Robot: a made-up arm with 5 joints. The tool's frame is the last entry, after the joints.
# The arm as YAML. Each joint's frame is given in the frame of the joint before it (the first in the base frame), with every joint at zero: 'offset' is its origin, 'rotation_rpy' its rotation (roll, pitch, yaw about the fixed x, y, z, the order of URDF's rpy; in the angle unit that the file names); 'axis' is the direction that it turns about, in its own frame. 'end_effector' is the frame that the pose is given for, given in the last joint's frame.
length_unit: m
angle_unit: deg
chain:
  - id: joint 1
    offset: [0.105, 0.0, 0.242]
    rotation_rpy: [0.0, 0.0, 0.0]
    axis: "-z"
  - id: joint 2
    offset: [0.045, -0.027, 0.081]
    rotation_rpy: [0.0, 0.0, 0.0]
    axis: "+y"
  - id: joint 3
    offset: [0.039, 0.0, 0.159]
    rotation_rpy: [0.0, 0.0, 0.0]
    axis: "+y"
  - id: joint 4
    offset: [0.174, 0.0, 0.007]
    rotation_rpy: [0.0, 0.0, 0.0]
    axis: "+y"
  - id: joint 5
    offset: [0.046, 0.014, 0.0]
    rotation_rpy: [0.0, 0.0, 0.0]
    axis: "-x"
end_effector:
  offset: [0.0, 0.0, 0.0]
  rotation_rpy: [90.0, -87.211, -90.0]
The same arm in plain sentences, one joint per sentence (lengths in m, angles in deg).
The arm has five revolute joints in a row. What follows holds with every joint at zero, and every direction is one of the base frame's.
Joint 1 lies 0.1050 m along +x and 0.2420 m along +z from the base frame's origin and turns about -z.
Joint 2 lies 0.0450 m along +x and 0.0270 m along -y and 0.0810 m along +z from joint 1 and turns about +y.
Joint 3 lies 0.0390 m along +x and 0.1590 m along +z from joint 2 and turns about +y.
Joint 4 lies 0.1740 m along +x and 0.0070 m along +z from joint 3 and turns about +y.
Joint 5 lies 0.0460 m along +x and 0.0140 m along +y from joint 4 and turns about -x.
The tool frame, which is the frame that the pose is given for, lies at the same point as joint 5; its axes are the base frame's turned by roll 90.00, pitch -87.21 and yaw -90.00 deg (as in URDF: about the fixed x, then y, then z).

